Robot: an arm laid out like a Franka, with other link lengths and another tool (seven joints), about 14 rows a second.
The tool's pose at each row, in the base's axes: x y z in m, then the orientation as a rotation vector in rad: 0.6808 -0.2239 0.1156 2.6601 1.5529 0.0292; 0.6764 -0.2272 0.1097 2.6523 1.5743 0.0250; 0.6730 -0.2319 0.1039 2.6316 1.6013 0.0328; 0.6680 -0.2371 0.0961 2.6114 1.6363 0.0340; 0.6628 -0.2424 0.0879 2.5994 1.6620 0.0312; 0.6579 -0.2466 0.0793 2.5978 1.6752 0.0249; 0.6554 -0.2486 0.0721 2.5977 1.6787 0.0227; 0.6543 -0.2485 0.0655 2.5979 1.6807 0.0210; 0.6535 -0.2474 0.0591 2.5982 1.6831 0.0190; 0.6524 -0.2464 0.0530 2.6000 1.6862 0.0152; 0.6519 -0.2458 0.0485 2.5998 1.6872 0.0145; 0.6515 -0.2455 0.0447 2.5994 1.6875 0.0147
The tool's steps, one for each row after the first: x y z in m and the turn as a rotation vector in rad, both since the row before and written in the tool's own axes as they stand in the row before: -0.0050 -0.0026 0.0058 0.0048 0.0001 -0.0146; -0.0057 -0.0011 0.0058 -0.0060 0.0031 -0.0218; -0.0068 -0.0025 0.0077 0.0005 0.0021 -0.0262; -0.0069 -0.0029 0.0081 0.0039 0.0009 -0.0182; -0.0058 -0.0032 0.0085 0.0070 -0.0002 -0.0078; -0.0028 -0.0018 0.0072 0.0023 -0.0002 -0.0020; -0.0003 -0.0014 0.0065 0.0016 -0.0002 -0.0010; 0.0008 -0.0015 0.0063 0.0020 -0.0002 -0.0012; 0.0006 -0.0017 0.0060 0.0040 -0.0003 -0.0011; 0.0004 -0.0009 0.0045 0.0006 -0.0002 -0.0006; 0.0002 -0.0006 0.0038 -0.0002 0.0000 -0.0003
